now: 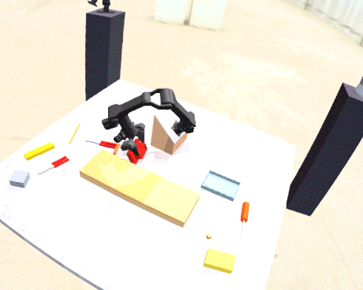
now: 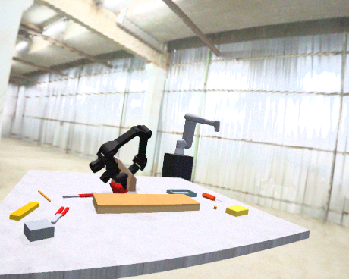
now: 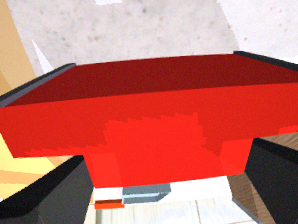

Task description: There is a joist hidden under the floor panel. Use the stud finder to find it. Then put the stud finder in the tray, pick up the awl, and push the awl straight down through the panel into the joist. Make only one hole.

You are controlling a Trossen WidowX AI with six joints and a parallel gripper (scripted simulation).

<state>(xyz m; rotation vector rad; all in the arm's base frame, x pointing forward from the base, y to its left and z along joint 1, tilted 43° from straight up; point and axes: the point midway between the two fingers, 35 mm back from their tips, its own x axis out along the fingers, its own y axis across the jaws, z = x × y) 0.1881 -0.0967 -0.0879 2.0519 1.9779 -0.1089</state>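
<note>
My gripper tip is 1 cm past the red stud finder. From my gripper tip the other things lie so: pencil (40 cm to the right, 5 cm below, 1 cm behind); then tray (41 cm to the left, 4 cm below); then awl (14 cm to the right, 5 cm below, 3 cm behind).
</note>
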